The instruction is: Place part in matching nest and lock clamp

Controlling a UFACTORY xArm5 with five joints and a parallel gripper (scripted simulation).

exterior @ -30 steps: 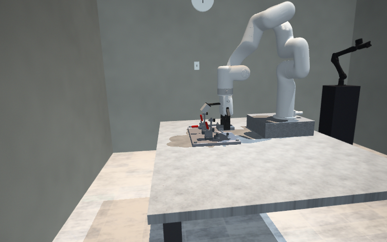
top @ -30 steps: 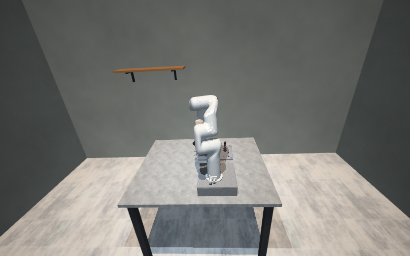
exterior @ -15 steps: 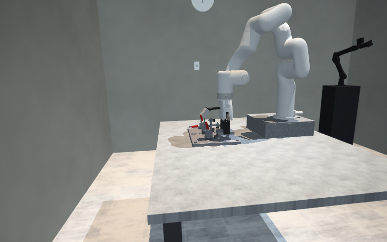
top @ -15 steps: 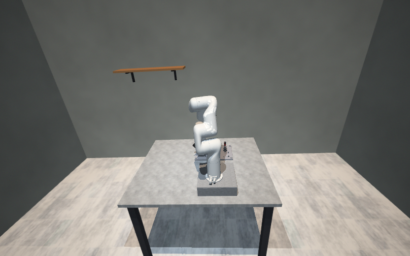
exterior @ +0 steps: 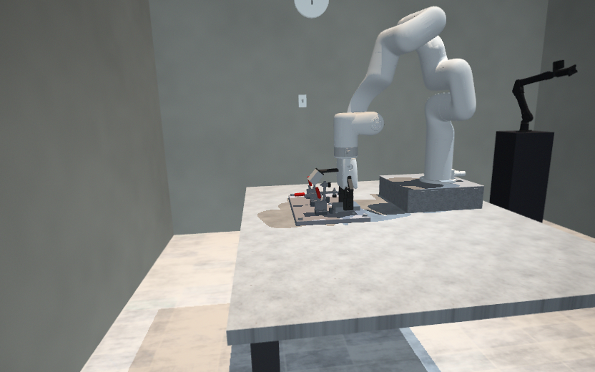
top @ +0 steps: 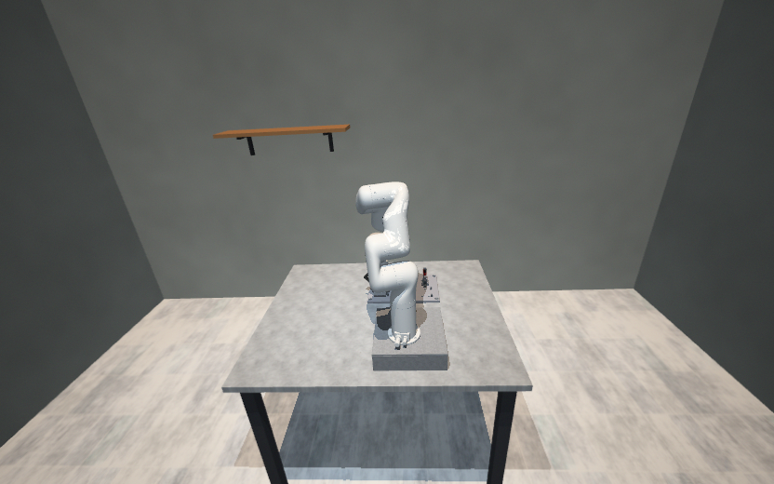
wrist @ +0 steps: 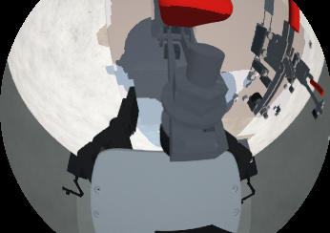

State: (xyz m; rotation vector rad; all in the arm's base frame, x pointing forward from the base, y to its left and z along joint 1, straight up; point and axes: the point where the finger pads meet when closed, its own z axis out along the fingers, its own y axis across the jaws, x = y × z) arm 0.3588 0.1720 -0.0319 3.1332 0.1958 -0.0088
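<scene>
My gripper is now 1 cm above the grey block part. The rest, counted from my hand: grey fixture plate 11 cm to the right, 7 cm ahead, 4 cm below.
</scene>
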